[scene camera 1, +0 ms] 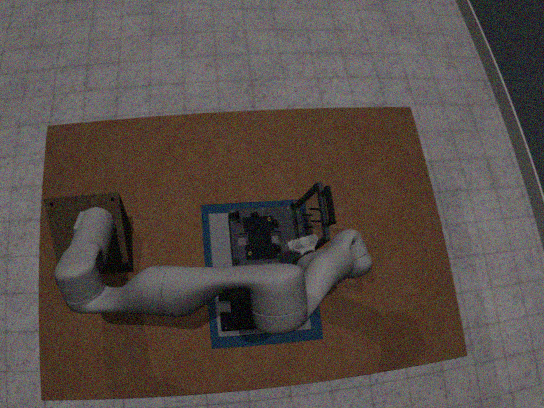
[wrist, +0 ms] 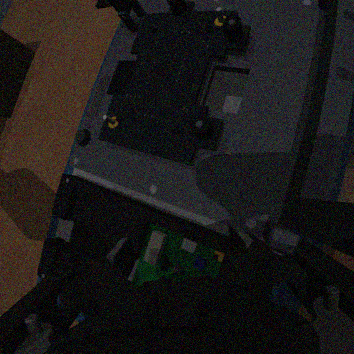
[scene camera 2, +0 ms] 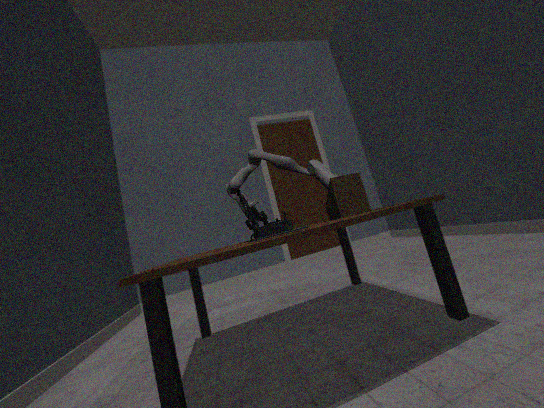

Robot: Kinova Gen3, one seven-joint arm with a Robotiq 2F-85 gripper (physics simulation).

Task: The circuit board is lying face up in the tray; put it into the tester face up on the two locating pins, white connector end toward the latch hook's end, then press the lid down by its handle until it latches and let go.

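Places are measured from the arm's base along level axes (x ahead, y left, z up), in metres.
Where they show: gripper, between the fingertips: [wrist: 180, 243]; arm's base, origin of its link: [scene camera 1: 97, 224] [scene camera 2: 337, 188].
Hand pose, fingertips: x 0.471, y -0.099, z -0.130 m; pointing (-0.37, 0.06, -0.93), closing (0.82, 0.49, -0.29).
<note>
Each offset is from my fingertips to the top centre of the thing. "spot": to the spot under its first point. Level surfaces: height alone.
The green circuit board @(0.055 m right, 0.001 m ahead, 0.014 m down) [wrist: 179, 260] lies face up between my fingers at the bottom of the wrist view, its white connector @(0.020 m right, 0.024 m back, 0.014 m down) [wrist: 154, 247] on the left end. My gripper [wrist: 180, 243] [scene camera 2: 254, 218] is shut on the board, over the dark tray @(spot: 0.035 m right, 0.111 m back, 0.023 m down) [wrist: 88, 218] [scene camera 1: 221, 321]. I cannot tell whether the board is off the tray floor. The tester [scene camera 1: 258, 235] [wrist: 267, 116] [scene camera 2: 276, 227] lies just beyond, with a black nest @(0.112 m left, 0.053 m back, 0.028 m up) [wrist: 165, 88] and two gold-marked pins [wrist: 113, 123] [wrist: 219, 22]. Its lid [scene camera 1: 320, 204] stands open at the right end. In scene camera 1 the arm hides the gripper and the board.
The tester and the tray sit on a blue mat @(0.040 m down) [scene camera 1: 207, 227] on the brown table @(0.042 m down) [scene camera 1: 311, 154] [scene camera 2: 189, 259]. The arm's olive pedestal [scene camera 1: 114, 204] stands at the left edge. The forearm [scene camera 1: 210, 283] lies across the tray.
</note>
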